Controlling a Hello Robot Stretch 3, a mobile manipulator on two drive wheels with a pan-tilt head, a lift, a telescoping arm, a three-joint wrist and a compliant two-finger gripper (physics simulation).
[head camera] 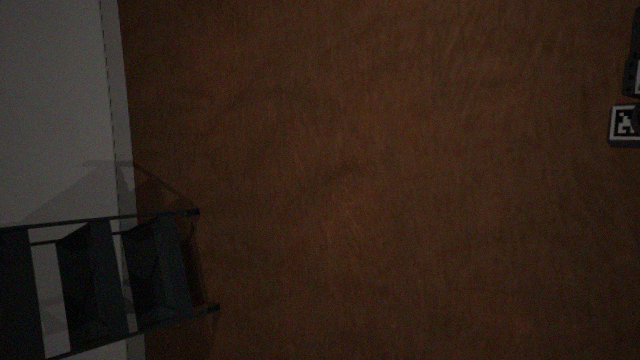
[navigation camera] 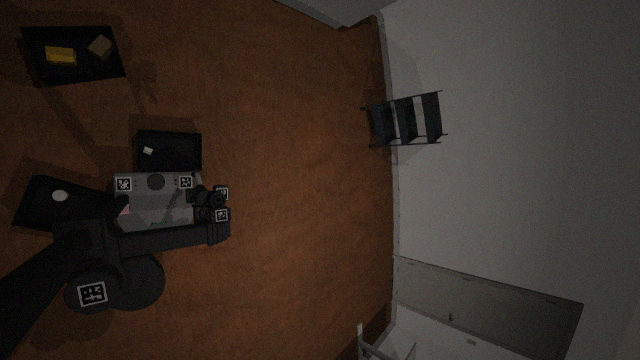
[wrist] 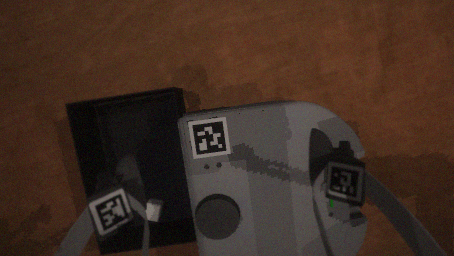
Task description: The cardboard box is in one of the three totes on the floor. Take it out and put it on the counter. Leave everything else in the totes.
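Pixels of known places: gripper, fingertip midpoint: (wrist: 224, 160); robot's base, origin of the base link: (navigation camera: 156, 181) (wrist: 219, 182).
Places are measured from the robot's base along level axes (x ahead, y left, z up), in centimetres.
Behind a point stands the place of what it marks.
The cardboard box (navigation camera: 100, 46) @[x 62.5, y 25.7, z 5.4 cm], a small tan block, lies tilted in the far tote (navigation camera: 82, 75) @[x 46.9, y 30.5, z 7.3 cm] at the top left of the navigation view, beside a yellow box (navigation camera: 61, 55) @[x 55.0, y 38.9, z 4.9 cm]. A second black tote (navigation camera: 199, 150) @[x 16.4, y -21.7, z 5.2 cm] (wrist: 75, 130) @[x 24.8, y -16.8, z 9.1 cm] is close beside my base and holds a small white block (navigation camera: 148, 150) @[x 15.6, y 3.4, z 3.2 cm] (wrist: 154, 210) @[x 14.9, y 3.3, z 3.2 cm]. A third tote (navigation camera: 30, 207) @[x -9.4, y 49.9, z 0.9 cm] at the left holds a round white object (navigation camera: 60, 195) @[x -4.8, y 39.1, z 2.8 cm]; my arm and base hide part of it. My gripper (wrist: 224, 160) @[x -2.2, y -14.4, z 36.5 cm] is open and empty above my base, its fingers wide apart, away from the cardboard box. The counter cannot be made out.
My base (wrist: 260, 210) @[x -6.8, y 0.3, z 16.0 cm] (navigation camera: 155, 202) @[x -9.0, y 0.8, z 16.0 cm] fills much of the wrist view. A dark shelf rack (head camera: 172, 270) @[x 54.2, y -183.7, z 18.6 cm] (navigation camera: 381, 122) @[x 59.4, y -198.8, z 13.3 cm] stands against the pale wall (head camera: 55, 100) @[x -14.5, y -256.0, z 32.7 cm] (navigation camera: 500, 150) @[x 28.4, y -250.1, z 125.8 cm]. A light grey corner shows at the top of the navigation view, and a pale metal frame at its bottom.
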